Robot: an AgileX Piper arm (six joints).
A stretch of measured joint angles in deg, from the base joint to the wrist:
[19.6 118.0 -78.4 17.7 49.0 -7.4]
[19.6 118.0 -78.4 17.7 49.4 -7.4]
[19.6 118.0 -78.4 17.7 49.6 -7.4]
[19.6 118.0 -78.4 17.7 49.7 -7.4]
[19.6 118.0 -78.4 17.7 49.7 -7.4]
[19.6 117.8 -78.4 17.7 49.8 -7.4]
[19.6 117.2 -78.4 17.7 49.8 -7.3]
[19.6 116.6 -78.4 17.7 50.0 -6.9]
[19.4 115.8 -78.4 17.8 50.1 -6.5]
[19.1 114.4 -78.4 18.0 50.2 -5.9]
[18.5 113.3 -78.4 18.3 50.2 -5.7]
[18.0 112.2 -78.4 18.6 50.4 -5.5]
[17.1 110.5 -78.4 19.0 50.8 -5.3]
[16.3 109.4 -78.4 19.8 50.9 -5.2]
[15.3 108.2 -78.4 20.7 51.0 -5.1]
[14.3 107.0 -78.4 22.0 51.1 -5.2]
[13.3 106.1 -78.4 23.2 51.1 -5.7]
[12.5 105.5 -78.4 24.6 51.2 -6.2]
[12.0 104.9 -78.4 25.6 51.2 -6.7]
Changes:
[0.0 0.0 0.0 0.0 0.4 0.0]
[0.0 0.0 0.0 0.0 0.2 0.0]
[0.0 0.0 0.0 0.0 0.1 0.0]
[0.0 0.0 0.0 0.0 0.0 0.0]
[0.0 -0.2 0.0 0.0 0.1 0.0]
[0.0 -0.6 0.0 0.0 0.0 0.1]
[0.0 -0.6 0.0 0.0 0.2 0.4]
[-0.2 -0.8 0.0 0.1 0.1 0.4]
[-0.3 -1.4 0.0 0.2 0.1 0.6]
[-0.6 -1.1 0.0 0.3 0.0 0.2]
[-0.5 -1.1 0.0 0.3 0.2 0.2]
[-0.9 -1.7 0.0 0.4 0.4 0.2]
[-0.8 -1.1 0.0 0.8 0.1 0.1]
[-1.0 -1.2 0.0 0.9 0.1 0.1]
[-1.0 -1.2 0.0 1.3 0.1 -0.1]
[-1.0 -0.9 0.0 1.2 0.0 -0.5]
[-0.8 -0.6 0.0 1.4 0.1 -0.5]
[-0.5 -0.6 0.0 1.0 0.0 -0.5]

